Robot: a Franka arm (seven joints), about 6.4 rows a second.
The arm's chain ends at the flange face. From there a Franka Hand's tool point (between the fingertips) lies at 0.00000 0.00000 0.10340 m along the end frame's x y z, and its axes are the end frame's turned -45 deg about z.
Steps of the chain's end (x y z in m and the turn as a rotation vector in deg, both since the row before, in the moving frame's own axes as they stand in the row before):
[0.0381 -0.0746 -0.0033 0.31 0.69 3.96]
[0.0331 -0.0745 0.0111 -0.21 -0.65 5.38]
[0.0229 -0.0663 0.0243 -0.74 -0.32 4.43]
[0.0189 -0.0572 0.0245 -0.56 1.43 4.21]
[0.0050 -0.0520 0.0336 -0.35 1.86 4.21]
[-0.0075 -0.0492 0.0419 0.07 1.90 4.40]
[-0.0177 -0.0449 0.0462 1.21 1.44 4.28]
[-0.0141 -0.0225 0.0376 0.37 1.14 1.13]
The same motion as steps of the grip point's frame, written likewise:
[0.0809 -0.0253 -0.0033 -0.27 0.71 3.96]
[0.0750 -0.0299 0.0111 0.31 -0.61 5.38]
[0.0617 -0.0302 0.0243 -0.30 -0.75 4.43]
[0.0548 -0.0245 0.0245 -1.41 0.62 4.21]
[0.0421 -0.0303 0.0335 -1.56 1.07 4.21]
[0.0319 -0.0377 0.0418 -1.29 1.39 4.40]
[0.0226 -0.0438 0.0461 -0.16 1.87 4.28]
[0.0079 -0.0249 0.0376 -0.54 1.07 1.13]

